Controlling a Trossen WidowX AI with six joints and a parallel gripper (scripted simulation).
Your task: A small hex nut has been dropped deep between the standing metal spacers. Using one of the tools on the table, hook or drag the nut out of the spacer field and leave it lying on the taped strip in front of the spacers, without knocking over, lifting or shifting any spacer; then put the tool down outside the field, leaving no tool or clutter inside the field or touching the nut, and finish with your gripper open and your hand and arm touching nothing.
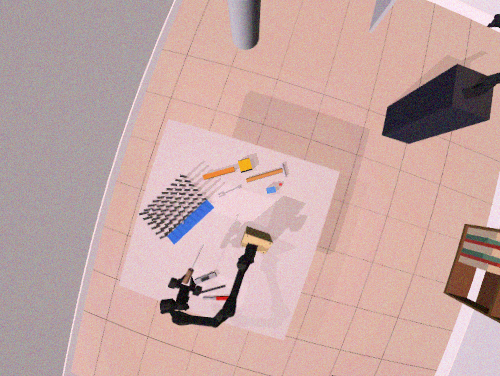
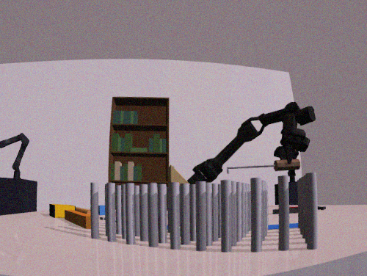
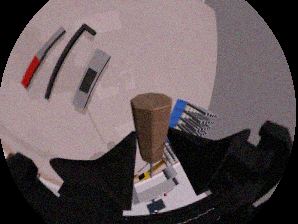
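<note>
My gripper tip is 90 mm past the grey block, 80 mm to the right of it and 160 mm above it. The rest, counted from my gripper tip: red-handled tool 190 mm behind, 210 mm to the left, 170 mm below; blue taped strip 120 mm ahead, 280 mm to the right, 170 mm below; orange bar 10 mm ahead, 670 mm to the right, 160 mm below.
</note>
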